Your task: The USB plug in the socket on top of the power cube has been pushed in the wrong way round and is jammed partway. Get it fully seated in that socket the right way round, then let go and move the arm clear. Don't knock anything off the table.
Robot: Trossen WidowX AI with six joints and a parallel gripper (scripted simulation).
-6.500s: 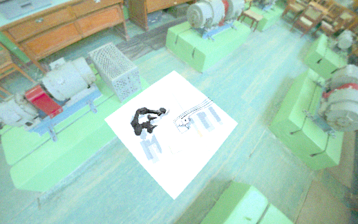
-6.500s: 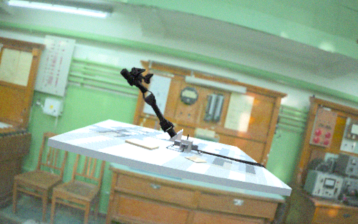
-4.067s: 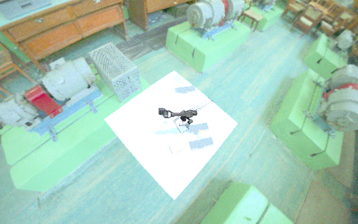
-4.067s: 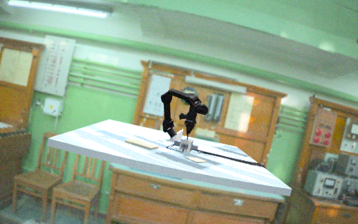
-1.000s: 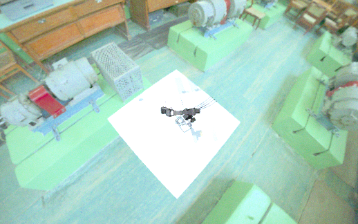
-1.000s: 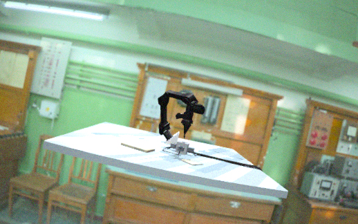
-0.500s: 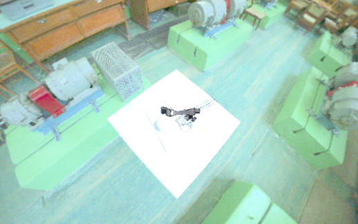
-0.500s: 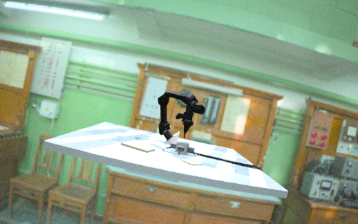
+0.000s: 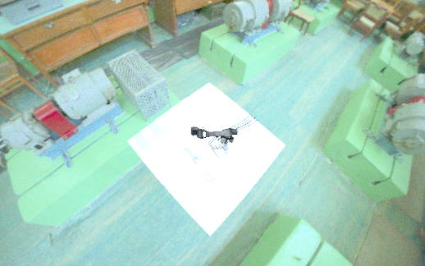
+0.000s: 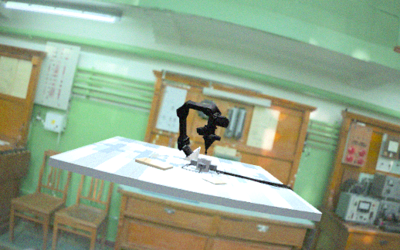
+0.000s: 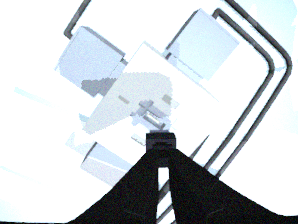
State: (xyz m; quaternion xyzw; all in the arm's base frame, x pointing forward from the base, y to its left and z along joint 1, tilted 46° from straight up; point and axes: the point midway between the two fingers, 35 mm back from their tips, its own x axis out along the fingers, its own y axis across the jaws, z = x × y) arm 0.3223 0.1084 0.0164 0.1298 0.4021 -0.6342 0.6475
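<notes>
Right now the dark USB plug is 20 mm below my gripper tip. From my gripper tip the other things lie so: USB socket (10 mm to the left, 70 mm below).
</notes>
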